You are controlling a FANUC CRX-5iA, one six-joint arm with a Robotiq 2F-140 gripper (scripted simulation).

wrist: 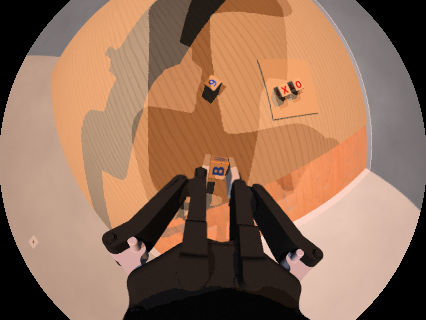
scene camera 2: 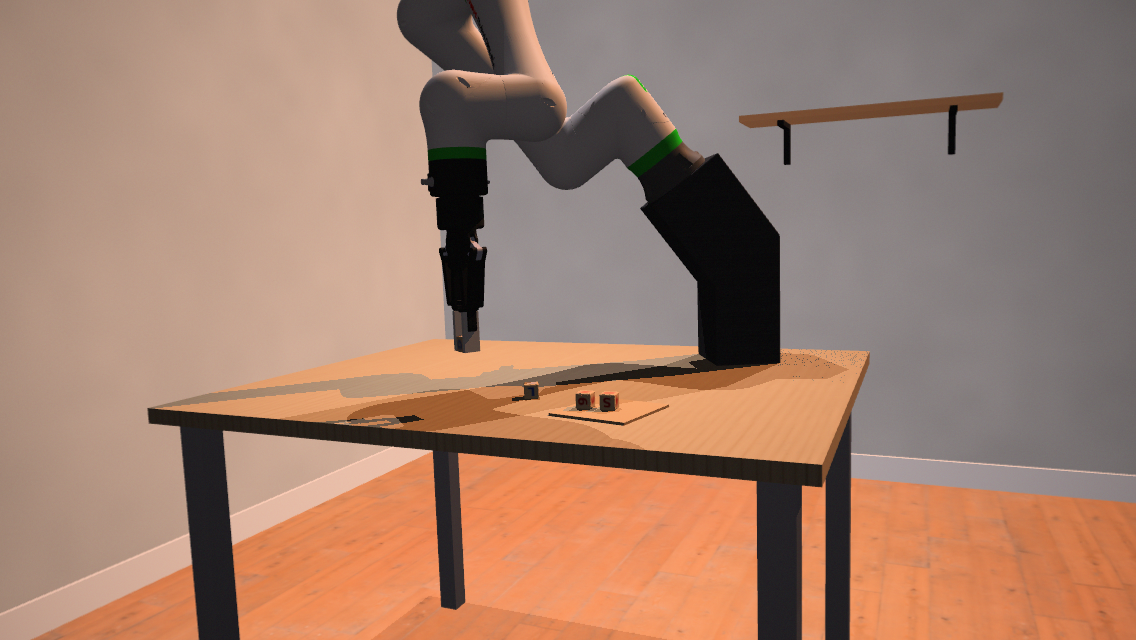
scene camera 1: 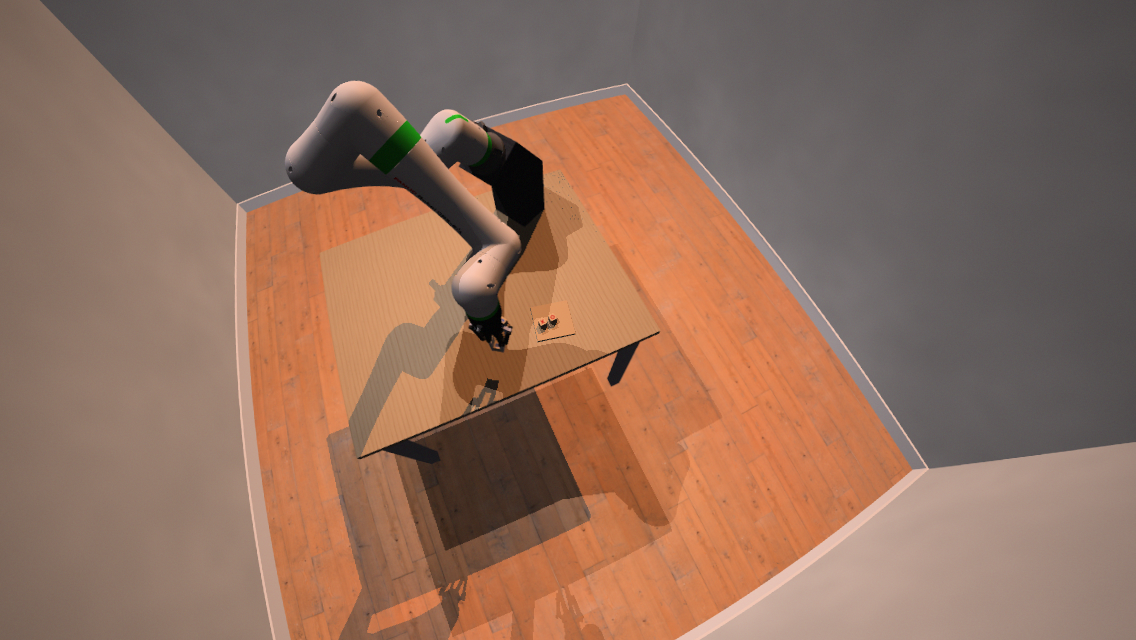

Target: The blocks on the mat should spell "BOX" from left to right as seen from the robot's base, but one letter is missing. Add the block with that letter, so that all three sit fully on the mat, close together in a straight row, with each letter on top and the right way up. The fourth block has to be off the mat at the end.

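My gripper (scene camera 2: 467,350) is visible, and the wrist view has my gripper (wrist: 218,164) too. There's also a mat (scene camera 1: 564,326), and you'd find the mat (wrist: 275,72) in the wrist view as well.
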